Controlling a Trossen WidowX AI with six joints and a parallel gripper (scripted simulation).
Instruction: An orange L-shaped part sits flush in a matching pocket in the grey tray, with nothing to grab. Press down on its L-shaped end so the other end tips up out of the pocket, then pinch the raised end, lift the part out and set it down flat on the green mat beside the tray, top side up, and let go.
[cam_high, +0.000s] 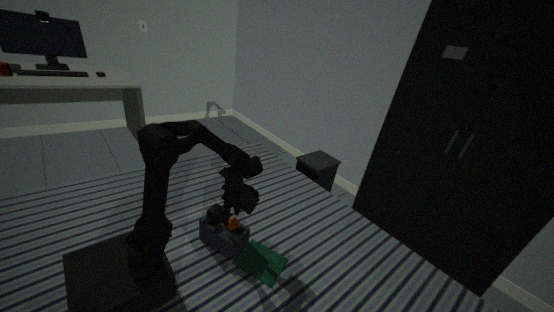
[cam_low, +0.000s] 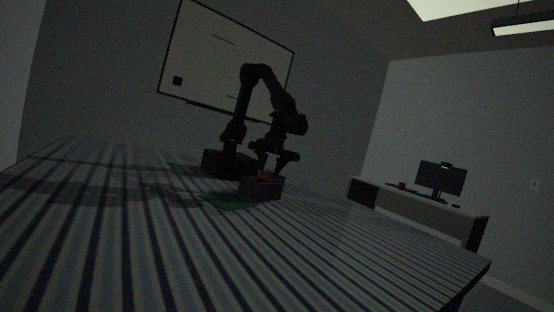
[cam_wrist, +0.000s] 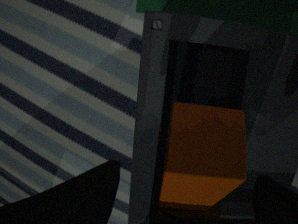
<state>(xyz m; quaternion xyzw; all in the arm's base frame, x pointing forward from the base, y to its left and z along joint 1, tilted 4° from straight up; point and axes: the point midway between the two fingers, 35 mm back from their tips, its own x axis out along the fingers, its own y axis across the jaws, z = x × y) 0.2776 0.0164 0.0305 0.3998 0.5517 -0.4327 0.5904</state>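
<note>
The orange L-shaped part is 30 mm behind my gripper tip, 30 mm to the left of it and 50 mm below it. Also, from my gripper tip: green mat (30 mm ahead, 140 mm to the right, 100 mm below).
</note>
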